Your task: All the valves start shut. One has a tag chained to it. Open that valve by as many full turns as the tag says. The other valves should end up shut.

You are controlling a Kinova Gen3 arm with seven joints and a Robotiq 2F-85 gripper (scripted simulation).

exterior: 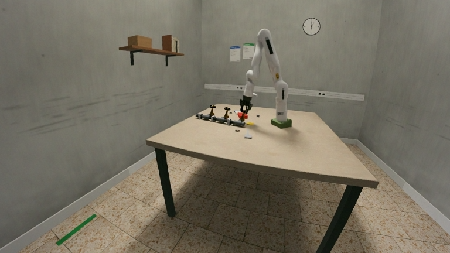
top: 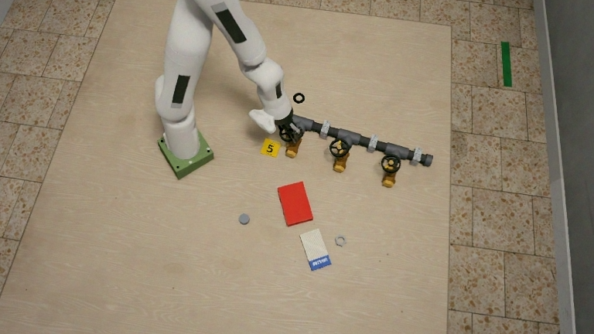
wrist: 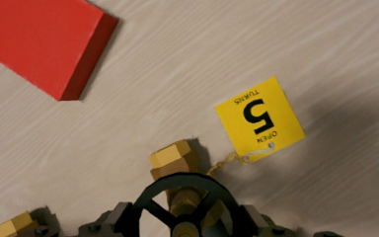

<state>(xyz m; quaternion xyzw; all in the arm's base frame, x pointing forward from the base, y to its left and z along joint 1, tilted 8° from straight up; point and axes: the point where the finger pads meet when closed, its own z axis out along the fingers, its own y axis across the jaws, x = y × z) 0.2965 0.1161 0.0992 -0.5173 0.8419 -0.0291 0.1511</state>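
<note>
The yellow tag is 11 cm below my hand, 6 cm behind it and 1 cm to the right of it. Also, from my hand: blue card (29 cm to the right, 19 cm ahead, 10 cm below); red block (18 cm to the right, 10 cm below, 8 cm ahead); grey disc (27 cm to the right, 10 cm below, 5 cm behind).
</note>
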